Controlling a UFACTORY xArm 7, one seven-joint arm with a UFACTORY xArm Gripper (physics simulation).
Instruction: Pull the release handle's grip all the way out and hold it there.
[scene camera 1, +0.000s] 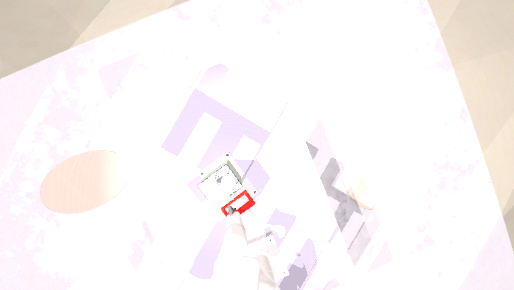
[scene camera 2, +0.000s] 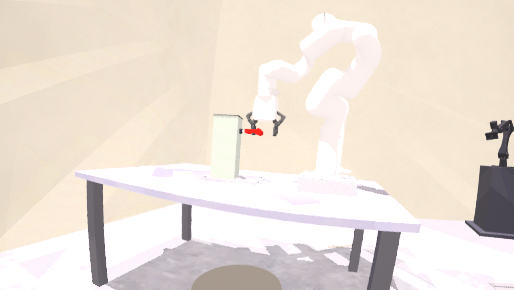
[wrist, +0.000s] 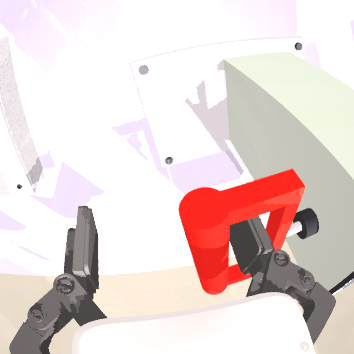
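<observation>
The red release handle is a rectangular loop with a thick round grip. It stands out sideways from a tall pale green box, on a short white rod at a black collar. My gripper is open, fingers pointing down at handle height. In the wrist view one finger shows through the loop's opening, between the grip and the box. The other finger is well out on the grip's far side, with a wide gap. The grip is between the fingers but not clamped.
The box stands on a white base plate with dark bolts on the white table. My arm's base stands on the same table. A small black arm stands on a dark pedestal at the far right.
</observation>
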